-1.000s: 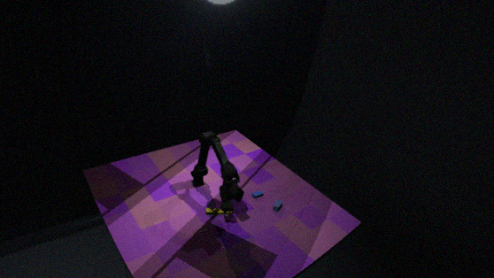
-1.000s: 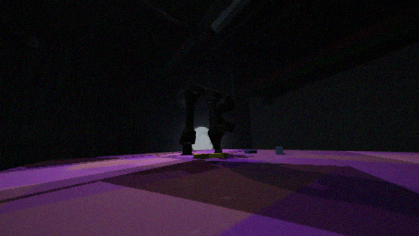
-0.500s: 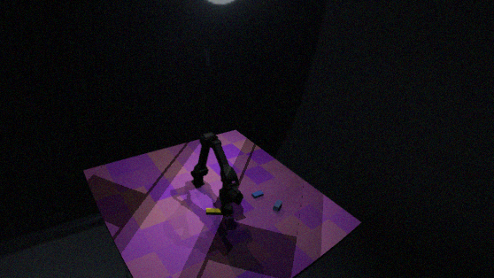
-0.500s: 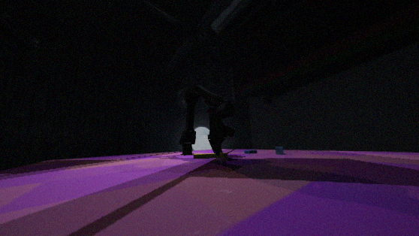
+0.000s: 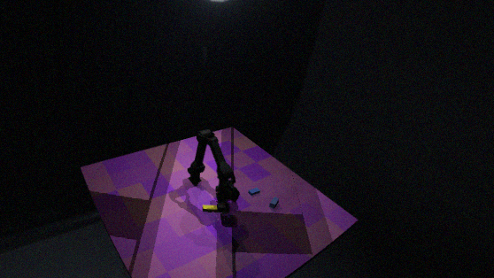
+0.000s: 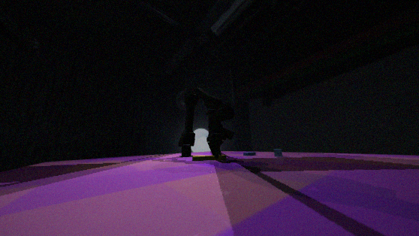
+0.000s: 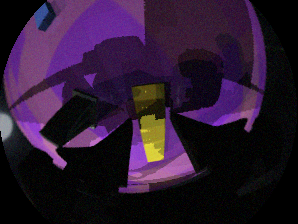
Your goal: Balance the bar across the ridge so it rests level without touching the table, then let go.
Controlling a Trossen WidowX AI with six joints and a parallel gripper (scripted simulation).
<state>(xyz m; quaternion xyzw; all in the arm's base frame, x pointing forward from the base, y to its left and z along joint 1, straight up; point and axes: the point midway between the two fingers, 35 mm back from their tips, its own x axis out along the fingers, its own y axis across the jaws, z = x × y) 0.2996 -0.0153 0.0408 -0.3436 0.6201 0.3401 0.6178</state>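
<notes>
My gripper tip is 7 cm to the right of the ridge, 7 cm past it and 3 cm below it. From my gripper tip the other things lie so: yellow bar (2 cm to the right, 2 cm behind).
</notes>
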